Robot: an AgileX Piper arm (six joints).
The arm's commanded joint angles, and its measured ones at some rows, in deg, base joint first. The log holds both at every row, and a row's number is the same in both.
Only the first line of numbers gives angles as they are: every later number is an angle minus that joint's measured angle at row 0.
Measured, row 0:
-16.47 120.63 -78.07 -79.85 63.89 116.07
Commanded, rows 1 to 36:
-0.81 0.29 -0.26 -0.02 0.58 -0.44
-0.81 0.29 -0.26 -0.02 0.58 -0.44
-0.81 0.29 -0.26 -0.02 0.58 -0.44
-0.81 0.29 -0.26 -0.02 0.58 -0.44
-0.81 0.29 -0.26 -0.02 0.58 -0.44
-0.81 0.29 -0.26 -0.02 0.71 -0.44
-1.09 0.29 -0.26 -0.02 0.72 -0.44
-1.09 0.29 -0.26 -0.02 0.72 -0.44
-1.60 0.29 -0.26 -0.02 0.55 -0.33
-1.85 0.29 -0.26 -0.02 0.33 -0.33
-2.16 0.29 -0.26 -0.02 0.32 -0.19
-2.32 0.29 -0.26 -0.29 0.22 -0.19
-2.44 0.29 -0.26 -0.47 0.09 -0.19
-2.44 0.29 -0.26 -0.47 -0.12 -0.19
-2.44 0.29 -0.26 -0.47 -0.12 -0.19
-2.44 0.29 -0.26 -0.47 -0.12 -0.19
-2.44 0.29 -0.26 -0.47 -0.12 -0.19
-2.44 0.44 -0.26 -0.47 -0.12 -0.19
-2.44 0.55 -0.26 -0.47 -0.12 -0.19
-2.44 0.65 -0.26 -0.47 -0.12 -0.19
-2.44 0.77 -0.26 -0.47 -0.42 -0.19
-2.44 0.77 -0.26 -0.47 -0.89 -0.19
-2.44 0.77 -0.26 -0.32 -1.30 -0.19
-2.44 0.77 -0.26 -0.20 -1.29 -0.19
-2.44 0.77 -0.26 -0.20 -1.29 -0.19
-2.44 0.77 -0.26 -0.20 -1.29 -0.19
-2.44 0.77 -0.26 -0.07 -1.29 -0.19
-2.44 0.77 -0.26 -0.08 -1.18 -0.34
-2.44 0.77 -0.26 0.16 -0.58 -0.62
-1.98 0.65 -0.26 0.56 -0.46 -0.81
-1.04 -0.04 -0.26 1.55 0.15 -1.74
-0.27 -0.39 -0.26 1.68 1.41 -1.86
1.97 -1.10 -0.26 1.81 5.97 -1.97
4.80 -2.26 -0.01 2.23 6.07 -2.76
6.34 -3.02 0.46 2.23 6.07 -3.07
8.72 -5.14 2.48 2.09 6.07 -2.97
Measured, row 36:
2.74 -0.84 0.00 1.96 4.38 -1.75
